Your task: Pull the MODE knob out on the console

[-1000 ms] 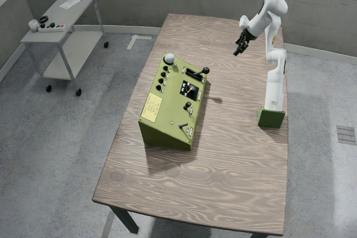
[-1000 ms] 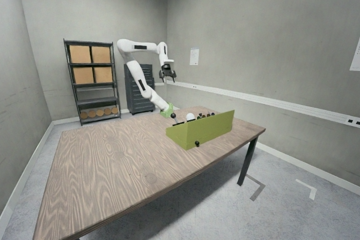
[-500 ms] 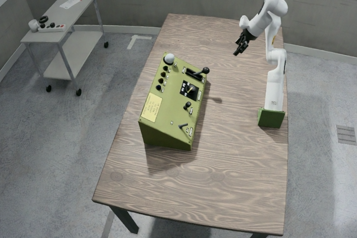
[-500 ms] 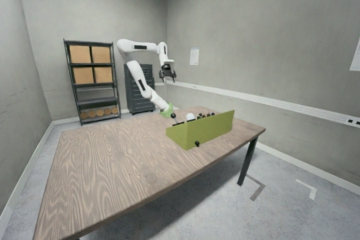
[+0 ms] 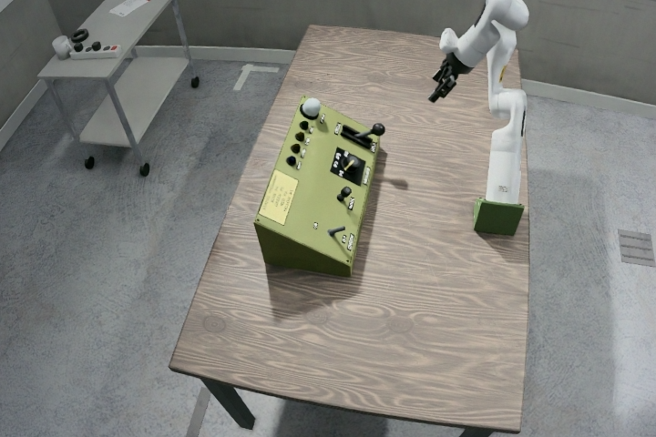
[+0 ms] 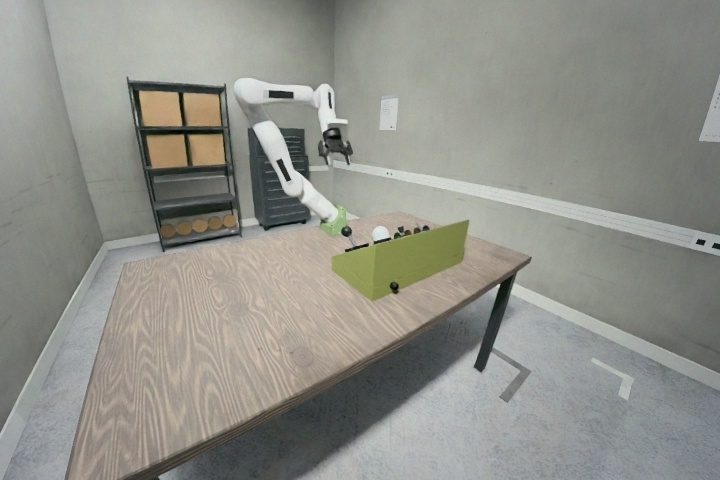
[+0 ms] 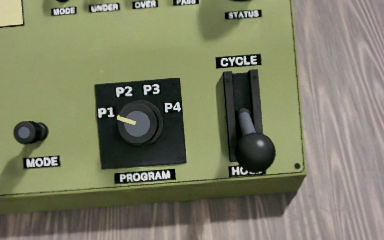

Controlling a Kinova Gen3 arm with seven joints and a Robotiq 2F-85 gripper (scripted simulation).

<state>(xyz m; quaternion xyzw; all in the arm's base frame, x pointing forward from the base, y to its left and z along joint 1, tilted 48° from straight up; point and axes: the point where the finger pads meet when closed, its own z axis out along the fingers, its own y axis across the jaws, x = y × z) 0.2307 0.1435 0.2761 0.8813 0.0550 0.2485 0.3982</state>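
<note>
Now: hand 27 cm above the black mode knob, 22 cm short of it and 17 cm to the right of it. Also, from my hand: rotary selector 27 cm below, 22 cm ahead, 6 cm to the left; ball-topped slider lever 26 cm below, 19 cm ahead, 7 cm to the right; toggle 29 cm to the left, 27 cm below, 22 cm ahead.
</note>
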